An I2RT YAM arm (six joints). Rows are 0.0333 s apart.
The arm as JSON. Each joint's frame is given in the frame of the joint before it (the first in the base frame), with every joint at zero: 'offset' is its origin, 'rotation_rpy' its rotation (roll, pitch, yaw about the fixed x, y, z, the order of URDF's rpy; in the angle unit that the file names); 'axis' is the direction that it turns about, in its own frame. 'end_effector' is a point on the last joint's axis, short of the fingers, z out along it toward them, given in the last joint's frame.
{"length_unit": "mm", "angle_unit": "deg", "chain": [
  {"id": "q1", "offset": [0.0, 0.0, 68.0], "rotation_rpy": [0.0, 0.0, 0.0], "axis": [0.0, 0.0, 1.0]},
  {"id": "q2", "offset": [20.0, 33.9, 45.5], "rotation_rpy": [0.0, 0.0, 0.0], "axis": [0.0, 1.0, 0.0]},
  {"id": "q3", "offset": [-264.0, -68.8, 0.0], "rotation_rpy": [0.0, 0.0, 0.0], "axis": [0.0, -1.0, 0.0]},
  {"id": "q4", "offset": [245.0, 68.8, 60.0], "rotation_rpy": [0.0, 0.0, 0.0], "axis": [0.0, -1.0, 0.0]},
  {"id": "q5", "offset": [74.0, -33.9, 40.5], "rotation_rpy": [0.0, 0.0, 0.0], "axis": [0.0, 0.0, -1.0]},
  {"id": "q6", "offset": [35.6, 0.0, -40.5], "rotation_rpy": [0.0, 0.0, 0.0], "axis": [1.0, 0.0, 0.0]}
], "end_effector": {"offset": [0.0, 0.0, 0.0], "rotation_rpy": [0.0, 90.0, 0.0]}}
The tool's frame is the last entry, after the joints.
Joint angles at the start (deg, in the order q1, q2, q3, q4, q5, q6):
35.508, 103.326, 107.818, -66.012, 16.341, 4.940
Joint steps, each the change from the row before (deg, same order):
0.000, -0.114, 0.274, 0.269, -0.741, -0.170
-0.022, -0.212, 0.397, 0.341, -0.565, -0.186
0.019, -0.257, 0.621, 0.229, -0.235, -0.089
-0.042, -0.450, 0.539, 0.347, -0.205, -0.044
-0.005, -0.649, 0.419, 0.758, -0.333, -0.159
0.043, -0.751, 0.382, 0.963, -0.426, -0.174
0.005, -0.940, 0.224, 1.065, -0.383, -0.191
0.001, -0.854, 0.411, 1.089, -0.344, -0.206
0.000, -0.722, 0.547, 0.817, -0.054, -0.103
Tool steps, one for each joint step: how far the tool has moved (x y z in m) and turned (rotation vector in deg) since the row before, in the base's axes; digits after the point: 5 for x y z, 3 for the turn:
-0.00018, 0.00042, 0.00223, 0.819, -0.165, 0.500
-0.00029, 0.00003, 0.00356, 0.851, -0.500, 0.413
-0.00067, -0.00015, 0.00494, 0.758, -0.791, 0.213
-0.00105, -0.00093, 0.00583, 0.893, -0.991, 0.102
-0.00152, -0.00088, 0.00685, 1.194, -1.343, 0.307
-0.00197, -0.00075, 0.00752, 1.395, -1.528, 0.427
-0.00256, -0.00150, 0.00800, 1.423, -1.667, 0.386
-0.00239, -0.00144, 0.00852, 1.450, -1.799, 0.375
-0.00232, -0.00162, 0.00816, 1.176, -1.695, 0.111

